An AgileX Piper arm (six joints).
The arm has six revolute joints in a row. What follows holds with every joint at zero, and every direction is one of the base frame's.
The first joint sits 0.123 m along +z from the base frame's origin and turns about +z.
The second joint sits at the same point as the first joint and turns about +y.
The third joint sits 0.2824 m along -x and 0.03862 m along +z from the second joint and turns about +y.
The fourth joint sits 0.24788 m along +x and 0.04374 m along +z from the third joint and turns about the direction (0.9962, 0, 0.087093).
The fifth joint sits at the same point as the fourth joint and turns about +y.
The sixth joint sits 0.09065 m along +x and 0.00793 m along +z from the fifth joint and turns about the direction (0.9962, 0, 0.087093).
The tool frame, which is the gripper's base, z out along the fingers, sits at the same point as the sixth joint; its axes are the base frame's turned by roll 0, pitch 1.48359 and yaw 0 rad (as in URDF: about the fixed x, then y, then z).
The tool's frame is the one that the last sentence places.
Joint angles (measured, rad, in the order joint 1, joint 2, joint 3, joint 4, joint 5, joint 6), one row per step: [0.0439 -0.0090 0.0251 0.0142 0.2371 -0.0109]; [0.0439 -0.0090 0.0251 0.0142 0.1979 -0.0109]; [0.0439 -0.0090 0.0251 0.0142 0.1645 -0.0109]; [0.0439 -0.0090 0.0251 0.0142 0.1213 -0.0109]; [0.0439 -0.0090 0.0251 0.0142 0.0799 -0.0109]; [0.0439 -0.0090 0.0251 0.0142 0.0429 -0.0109]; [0.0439 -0.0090 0.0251 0.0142 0.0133 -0.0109]
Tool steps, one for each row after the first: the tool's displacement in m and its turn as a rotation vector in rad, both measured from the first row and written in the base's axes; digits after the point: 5 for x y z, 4 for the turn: [0.00052 -0.00003 0.00353 0.0018 -0.0392 -0.0006]; [0.00086 -0.00005 0.00655 0.0033 -0.0725 -0.0010]; [0.00114 -0.00010 0.01047 0.0052 -0.1157 -0.0016]; [0.00125 -0.00015 0.01423 0.0071 -0.1570 -0.0022]; [0.00122 -0.00019 0.01760 0.0087 -0.1940 -0.0028]; [0.00111 -0.00024 0.02029 0.0100 -0.2236 -0.0032]
